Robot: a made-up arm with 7 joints.
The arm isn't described. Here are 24 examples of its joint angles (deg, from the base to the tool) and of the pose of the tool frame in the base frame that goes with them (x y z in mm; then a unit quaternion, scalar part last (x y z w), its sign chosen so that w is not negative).
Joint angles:
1: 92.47 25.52 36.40 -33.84 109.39 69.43 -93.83
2: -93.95 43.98 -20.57 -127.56 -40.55 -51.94 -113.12
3: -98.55 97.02 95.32 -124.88 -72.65 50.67 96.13
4: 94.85 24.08 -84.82 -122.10 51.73 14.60 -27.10
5: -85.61 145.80 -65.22 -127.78 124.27 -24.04 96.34
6: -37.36 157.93 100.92 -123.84 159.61 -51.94 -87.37
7: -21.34 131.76 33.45 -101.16 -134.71 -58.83 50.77
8: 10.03 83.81 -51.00 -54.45 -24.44 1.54 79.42
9: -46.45 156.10 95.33 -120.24 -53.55 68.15 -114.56
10: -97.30 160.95 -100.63 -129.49 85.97 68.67 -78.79
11: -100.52 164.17 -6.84 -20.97 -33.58 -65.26 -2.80
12: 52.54 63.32 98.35 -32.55 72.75 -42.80 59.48
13: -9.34 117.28 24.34 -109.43 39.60 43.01 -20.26
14: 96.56 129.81 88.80 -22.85 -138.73 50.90 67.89
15: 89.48 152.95 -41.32 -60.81 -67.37 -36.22 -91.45
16: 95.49 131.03 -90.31 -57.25 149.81 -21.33 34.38
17: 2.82 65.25 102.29 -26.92 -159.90 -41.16 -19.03
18: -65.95 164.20 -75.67 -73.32 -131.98 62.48 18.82
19: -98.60 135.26 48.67 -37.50 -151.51 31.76 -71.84
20: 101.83 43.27 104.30 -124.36 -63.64 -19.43 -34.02
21: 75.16 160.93 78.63 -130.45 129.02 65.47 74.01
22: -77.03 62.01 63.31 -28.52 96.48 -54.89 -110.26
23: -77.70 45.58 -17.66 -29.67 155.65 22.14 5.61
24: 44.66 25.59 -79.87 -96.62 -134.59 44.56 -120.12
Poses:
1: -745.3 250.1 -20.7 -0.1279 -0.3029 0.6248 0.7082
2: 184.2 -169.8 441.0 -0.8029 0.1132 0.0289 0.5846
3: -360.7 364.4 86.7 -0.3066 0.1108 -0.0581 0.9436
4: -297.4 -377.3 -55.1 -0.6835 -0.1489 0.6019 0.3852
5: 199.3 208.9 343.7 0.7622 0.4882 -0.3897 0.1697
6: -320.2 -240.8 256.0 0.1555 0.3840 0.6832 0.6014
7: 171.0 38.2 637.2 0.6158 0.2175 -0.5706 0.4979
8: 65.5 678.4 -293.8 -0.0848 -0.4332 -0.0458 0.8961
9: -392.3 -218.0 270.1 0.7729 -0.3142 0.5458 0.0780
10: 109.0 398.6 153.8 -0.2193 -0.1713 -0.3761 0.8838
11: -650.9 443.2 253.9 0.7482 -0.4342 -0.3435 0.3658
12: -311.6 723.9 107.6 -0.1193 0.8782 0.1350 0.4431
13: 360.3 210.8 398.7 0.1653 -0.5647 -0.5848 0.5584
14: 345.2 601.1 328.1 0.6067 0.0603 -0.7193 0.3330
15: 214.3 675.8 -3.0 0.5694 -0.5557 0.2872 0.5333
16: -210.1 662.1 285.7 0.5306 -0.3554 0.0732 0.7660
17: -123.9 777.0 -73.3 0.0356 0.0992 -0.4348 0.8943
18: -128.3 473.8 508.7 0.7121 0.5307 -0.4340 0.1512
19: -520.4 471.2 337.7 0.3364 0.3166 0.5161 0.7213
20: -41.4 389.4 375.7 0.3535 0.4405 -0.7107 0.4195
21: 252.2 -169.7 32.3 -0.2403 -0.0784 0.3101 0.9165
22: 426.2 596.8 272.2 0.2495 -0.8365 0.4839 0.0621
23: 684.0 206.5 264.1 0.7478 0.3907 -0.5195 0.1349
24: -231.7 -236.1 -432.1 -0.5366 -0.2707 0.7911 0.1135
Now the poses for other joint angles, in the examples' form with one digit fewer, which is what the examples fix.
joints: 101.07 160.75 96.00 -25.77 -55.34 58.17 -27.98
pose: 596 383 138 0.719 0.108 -0.410 0.551
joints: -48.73 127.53 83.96 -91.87 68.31 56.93 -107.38
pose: -375 117 543 0.706 -0.483 -0.498 0.146
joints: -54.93 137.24 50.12 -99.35 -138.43 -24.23 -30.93
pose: -263 -49 580 0.820 0.490 0.164 0.244
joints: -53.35 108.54 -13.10 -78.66 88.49 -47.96 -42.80
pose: 356 374 500 -0.127 0.841 0.507 0.141
